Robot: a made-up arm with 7 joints.
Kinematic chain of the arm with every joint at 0, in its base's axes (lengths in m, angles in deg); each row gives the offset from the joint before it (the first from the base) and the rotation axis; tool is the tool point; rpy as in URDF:
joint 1: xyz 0 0 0.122 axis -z
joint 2: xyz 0 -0.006 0.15 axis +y
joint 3: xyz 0 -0.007 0.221 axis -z
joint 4: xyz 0 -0.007 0.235 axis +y
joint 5: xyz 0 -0.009 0.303 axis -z
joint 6: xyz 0 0 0.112 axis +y
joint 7: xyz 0 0 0.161 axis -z
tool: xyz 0 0 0 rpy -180 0 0
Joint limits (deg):
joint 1: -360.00..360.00
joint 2: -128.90..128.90
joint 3: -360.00..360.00
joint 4: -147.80..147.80
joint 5: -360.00..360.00
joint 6: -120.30..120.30
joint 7: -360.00..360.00
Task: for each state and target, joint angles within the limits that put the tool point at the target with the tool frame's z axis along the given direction. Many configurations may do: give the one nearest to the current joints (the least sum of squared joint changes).
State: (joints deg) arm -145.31 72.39 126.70 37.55 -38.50 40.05 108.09
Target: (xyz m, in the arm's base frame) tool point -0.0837 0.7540 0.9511 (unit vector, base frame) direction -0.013 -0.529 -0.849
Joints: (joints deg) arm -98.23 57.56 171.74 13.20 -6.21 13.28 108.09
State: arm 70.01 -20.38 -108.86 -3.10 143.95 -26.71 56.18
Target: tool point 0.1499 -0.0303 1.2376 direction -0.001 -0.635 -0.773
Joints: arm 63.28 14.49 -119.37 12.67 132.60 -43.44 56.18
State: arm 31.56 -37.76 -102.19 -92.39 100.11 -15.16 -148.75
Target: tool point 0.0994 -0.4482 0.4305 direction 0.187 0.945 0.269
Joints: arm 10.18 -3.46 -124.00 -129.76 117.38 -39.60 -148.75
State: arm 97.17 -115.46 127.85 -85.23 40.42 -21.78 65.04
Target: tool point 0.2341 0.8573 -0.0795 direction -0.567 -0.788 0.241
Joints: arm 79.92 -114.08 92.80 -42.62 37.40 -2.07 65.04
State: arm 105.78 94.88 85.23 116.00 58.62 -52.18 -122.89
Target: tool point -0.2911 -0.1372 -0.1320 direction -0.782 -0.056 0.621
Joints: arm 109.77 104.20 53.25 105.55 101.30 -96.89 -122.89
